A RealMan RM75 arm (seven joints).
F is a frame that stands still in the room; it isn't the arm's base.
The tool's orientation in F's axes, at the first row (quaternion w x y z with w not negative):
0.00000 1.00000 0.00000 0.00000
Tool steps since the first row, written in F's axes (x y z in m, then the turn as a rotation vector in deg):
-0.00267 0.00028 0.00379 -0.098 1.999 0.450
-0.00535 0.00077 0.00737 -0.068 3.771 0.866
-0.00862 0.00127 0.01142 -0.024 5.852 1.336
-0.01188 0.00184 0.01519 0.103 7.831 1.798
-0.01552 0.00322 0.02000 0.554 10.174 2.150
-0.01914 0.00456 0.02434 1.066 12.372 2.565
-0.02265 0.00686 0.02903 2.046 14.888 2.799
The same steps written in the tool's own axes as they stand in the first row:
-0.00267 -0.00028 -0.00379 -0.098 -1.999 -0.450
-0.00535 -0.00077 -0.00737 -0.068 -3.771 -0.866
-0.00862 -0.00127 -0.01142 -0.024 -5.852 -1.336
-0.01188 -0.00184 -0.01519 0.103 -7.831 -1.798
-0.01552 -0.00322 -0.02000 0.554 -10.174 -2.150
-0.01914 -0.00456 -0.02434 1.066 -12.372 -2.565
-0.02265 -0.00686 -0.02903 2.046 -14.888 -2.799

